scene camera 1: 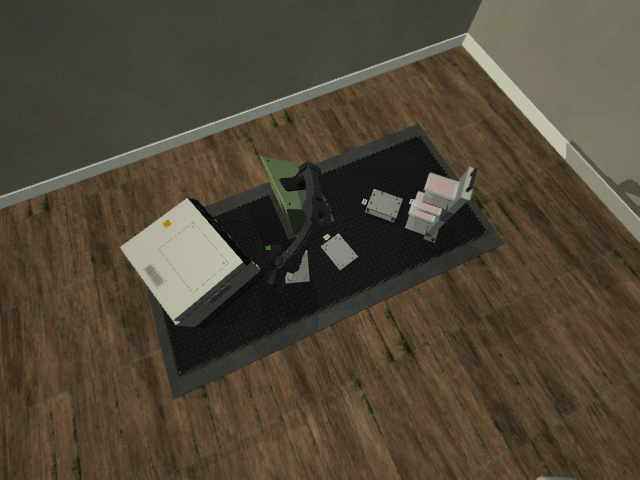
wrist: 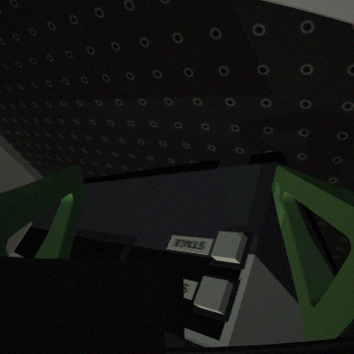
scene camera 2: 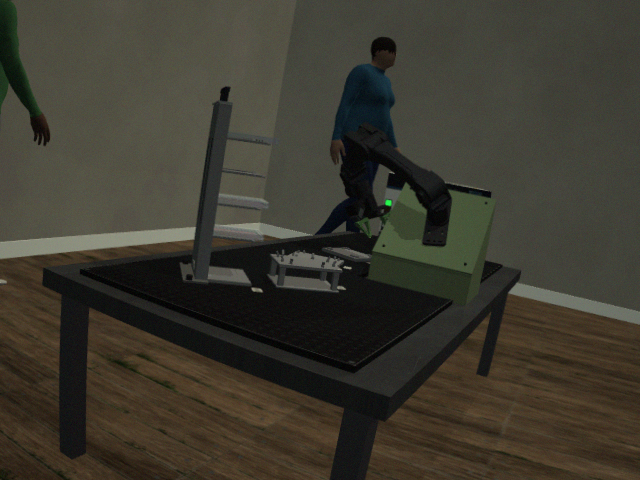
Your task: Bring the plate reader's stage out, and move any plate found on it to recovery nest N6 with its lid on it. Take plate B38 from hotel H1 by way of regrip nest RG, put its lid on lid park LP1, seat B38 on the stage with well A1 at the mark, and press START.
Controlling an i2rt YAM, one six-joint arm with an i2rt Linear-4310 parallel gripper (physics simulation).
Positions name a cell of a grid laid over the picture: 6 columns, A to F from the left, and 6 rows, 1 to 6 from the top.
Observation:
In view: a grey STAGE button (wrist: D5).

